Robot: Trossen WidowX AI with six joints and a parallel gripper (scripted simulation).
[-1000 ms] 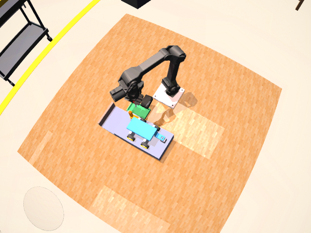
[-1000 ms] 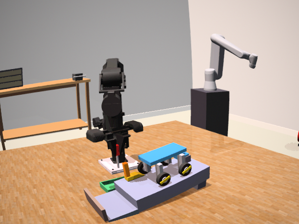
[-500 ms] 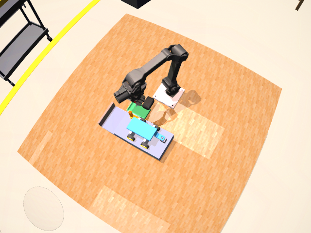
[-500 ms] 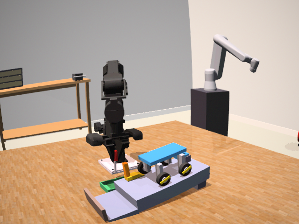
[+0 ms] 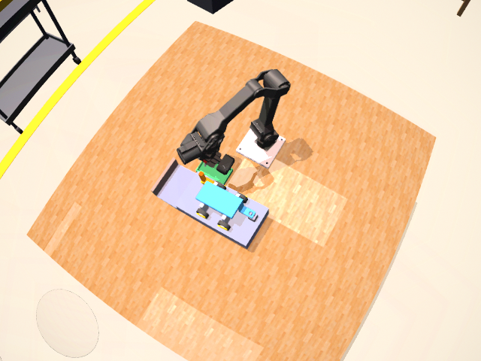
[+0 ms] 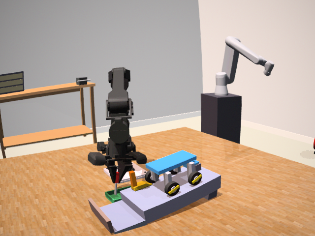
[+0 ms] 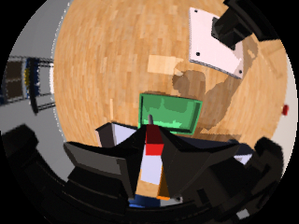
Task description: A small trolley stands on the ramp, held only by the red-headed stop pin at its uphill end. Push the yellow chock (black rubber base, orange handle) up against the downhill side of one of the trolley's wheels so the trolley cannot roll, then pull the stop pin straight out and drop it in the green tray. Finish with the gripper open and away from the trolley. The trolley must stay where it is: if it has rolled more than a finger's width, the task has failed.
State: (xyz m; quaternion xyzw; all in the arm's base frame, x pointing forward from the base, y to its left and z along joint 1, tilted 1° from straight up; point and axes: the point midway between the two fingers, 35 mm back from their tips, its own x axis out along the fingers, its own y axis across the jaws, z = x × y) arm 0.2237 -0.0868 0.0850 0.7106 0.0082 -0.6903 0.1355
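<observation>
Now: the green tray 70 mm below my gripper tip, 30 mm to the left of it and 10 mm behind it. Round my gripper tip: red-headed stop pin right at my gripper tip; then brown end board 140 mm ahead, 90 mm to the right, 40 mm below; then yellow chock 70 mm to the left, 50 mm ahead, 20 mm above.
</observation>
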